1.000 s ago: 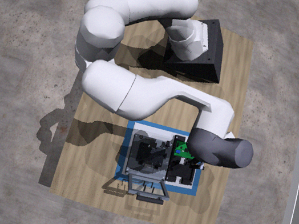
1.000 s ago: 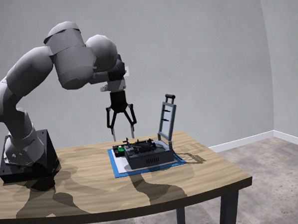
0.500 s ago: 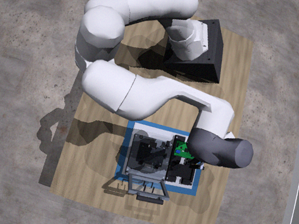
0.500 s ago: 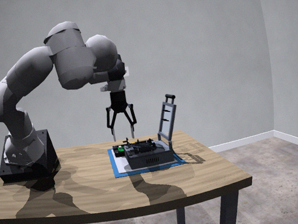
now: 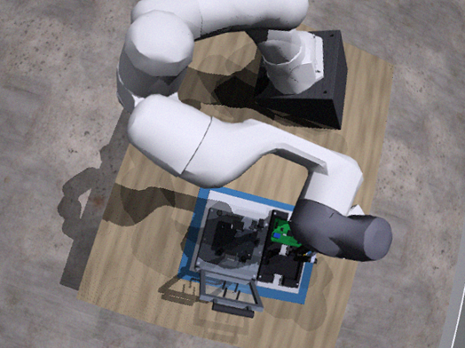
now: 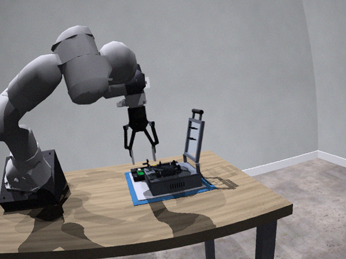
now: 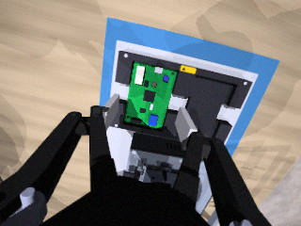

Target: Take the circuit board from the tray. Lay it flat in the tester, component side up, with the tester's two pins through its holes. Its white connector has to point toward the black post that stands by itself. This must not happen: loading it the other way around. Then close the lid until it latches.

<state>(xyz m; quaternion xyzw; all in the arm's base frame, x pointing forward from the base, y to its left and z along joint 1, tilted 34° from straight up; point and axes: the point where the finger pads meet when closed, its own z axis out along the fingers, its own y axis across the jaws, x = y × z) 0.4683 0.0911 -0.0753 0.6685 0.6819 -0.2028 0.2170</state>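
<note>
Now: hand 7 cm above the green circuit board. From my hand the other things lie so: tester lid 18 cm ahead, 17 cm to the right, 9 cm above; tester 9 cm ahead, 13 cm to the right, 2 cm above.
</note>
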